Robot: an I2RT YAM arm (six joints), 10 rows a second.
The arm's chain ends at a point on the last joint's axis. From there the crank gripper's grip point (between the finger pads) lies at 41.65 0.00 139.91 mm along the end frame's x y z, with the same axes.
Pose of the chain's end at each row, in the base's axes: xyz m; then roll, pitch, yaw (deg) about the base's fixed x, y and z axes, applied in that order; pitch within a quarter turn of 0, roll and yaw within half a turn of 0:
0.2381 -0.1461 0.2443 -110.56 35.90 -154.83
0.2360 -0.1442 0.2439 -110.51 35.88 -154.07
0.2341 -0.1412 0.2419 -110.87 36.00 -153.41
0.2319 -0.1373 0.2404 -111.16 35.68 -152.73
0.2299 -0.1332 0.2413 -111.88 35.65 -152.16
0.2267 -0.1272 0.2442 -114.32 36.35 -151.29
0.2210 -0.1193 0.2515 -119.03 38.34 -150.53
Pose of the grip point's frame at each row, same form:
0.2894 -0.2668 0.1801 -110.56 35.90 -154.83
0.2888 -0.2642 0.1798 -110.51 35.88 -154.07
0.2887 -0.2601 0.1771 -110.87 36.00 -153.41
0.2878 -0.2553 0.1751 -111.16 35.68 -152.73
0.2875 -0.2496 0.1747 -111.88 35.65 -152.16
0.2885 -0.2387 0.1731 -114.32 36.35 -151.29
0.2894 -0.2212 0.1724 -119.03 38.34 -150.53

